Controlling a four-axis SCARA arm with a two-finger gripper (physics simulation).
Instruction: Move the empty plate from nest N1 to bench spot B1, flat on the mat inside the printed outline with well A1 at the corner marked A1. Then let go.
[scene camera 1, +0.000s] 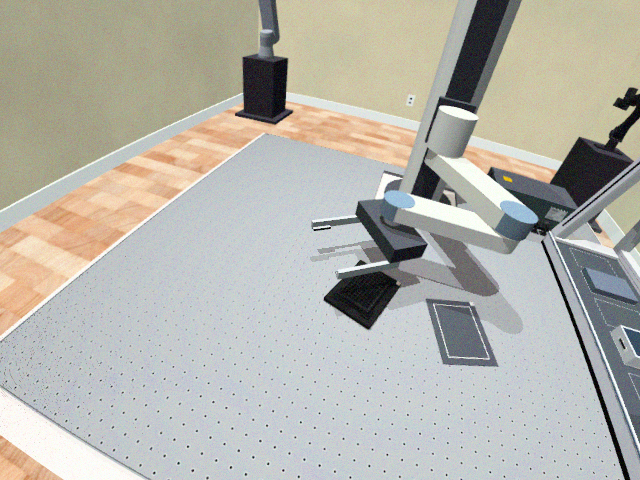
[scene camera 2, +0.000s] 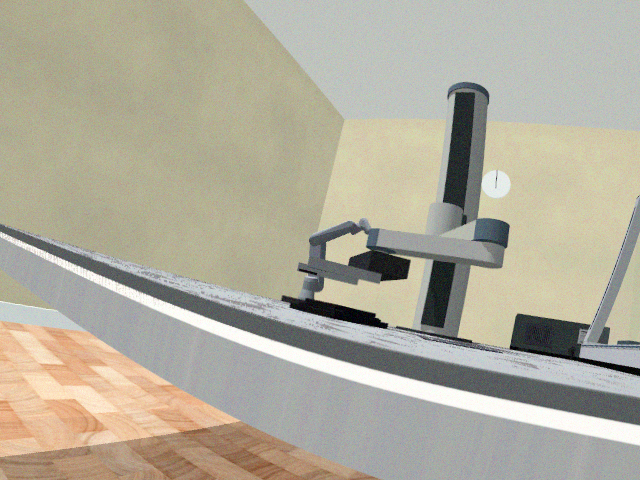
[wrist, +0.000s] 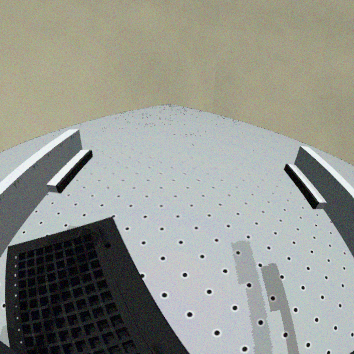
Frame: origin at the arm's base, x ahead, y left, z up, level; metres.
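Seen in the pictures: gripper, fingertip midpoint: (scene camera 1: 323, 247) (scene camera 2: 302, 264) (wrist: 192, 146).
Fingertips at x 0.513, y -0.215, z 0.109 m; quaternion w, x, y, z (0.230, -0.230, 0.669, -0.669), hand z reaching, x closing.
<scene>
Offsets run from my fingertips to a thing's top centre. "pt": to the spot under its first point. Level surfaces: height alone.
The black plate @(0.070 m down, 0.007 m ahead, 0.116 m left) (scene camera 1: 366, 290) (wrist: 65, 295), with a grid of wells, lies in the dark nest N1 @(0.078 m down, 0.007 m ahead, 0.116 m left) (scene camera 1: 345, 306) on the bench. In scene camera 2 plate and nest show edge-on as a dark stack @(pt 0.083 m down, 0.088 m ahead, 0.138 m left) (scene camera 2: 333, 311). A small pale mark is at the nest's right corner in scene camera 1. The dark grey mat @(0.094 m down) (scene camera 1: 463, 330) with a white printed outline @(pt 0.093 m down, 0.044 m ahead, 0.306 m left) (scene camera 1: 441, 330) lies to the right of the nest, with a pale mark at its upper right corner. My gripper (scene camera 1: 329, 250) (scene camera 2: 305, 265) (wrist: 192, 146) is open and empty, above bench height. In the wrist view the plate is at lower left, off-centre between the fingers.
The arm's column (scene camera 1: 439, 103) (scene camera 2: 460, 155) stands behind the nest. A dark box @(pt 0.019 m up, 0.589 m back, 0.600 m left) (scene camera 1: 532, 191) (scene camera 2: 547, 330) is at the back right. A framed station with a blue-grey block @(pt 0.030 m down, 0.238 m back, 0.776 m left) (scene camera 1: 610, 284) and a white device @(pt 0.022 m down, 0.018 m back, 0.716 m left) (scene camera 1: 626, 343) is along the right. Other arms stand on black pedestals (scene camera 1: 264, 85) beyond the bench.
</scene>
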